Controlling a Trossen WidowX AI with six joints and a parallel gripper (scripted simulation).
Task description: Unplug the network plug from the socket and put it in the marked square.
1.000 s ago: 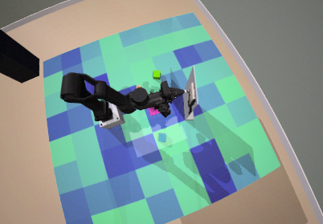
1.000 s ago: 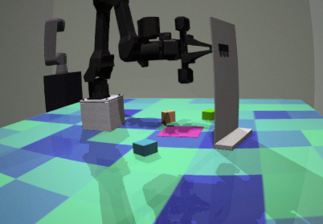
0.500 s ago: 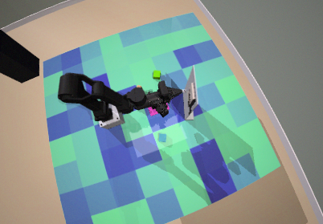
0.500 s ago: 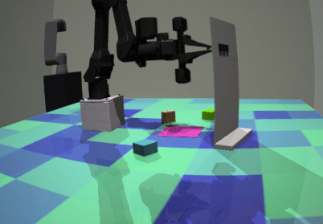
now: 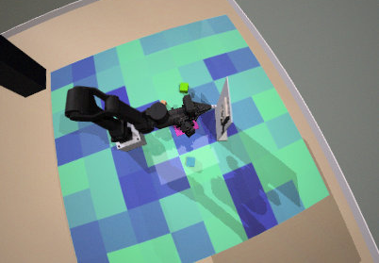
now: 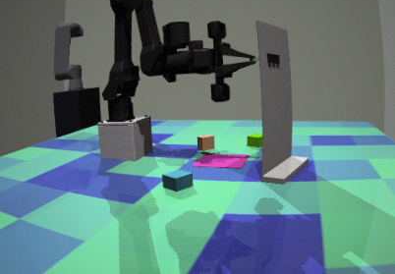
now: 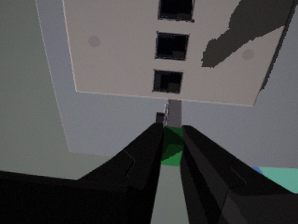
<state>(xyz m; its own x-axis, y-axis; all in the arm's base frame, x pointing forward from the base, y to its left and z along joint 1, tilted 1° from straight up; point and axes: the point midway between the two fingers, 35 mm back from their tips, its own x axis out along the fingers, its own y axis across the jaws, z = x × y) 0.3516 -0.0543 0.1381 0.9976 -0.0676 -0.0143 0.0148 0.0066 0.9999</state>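
The magenta marked square is 250 mm below my gripper tip, 100 mm behind it and 50 mm to the left of it. Also, from my gripper tip: network plug right at my gripper tip; grey upright panel 100 mm below, 50 mm ahead, 30 mm to the right.
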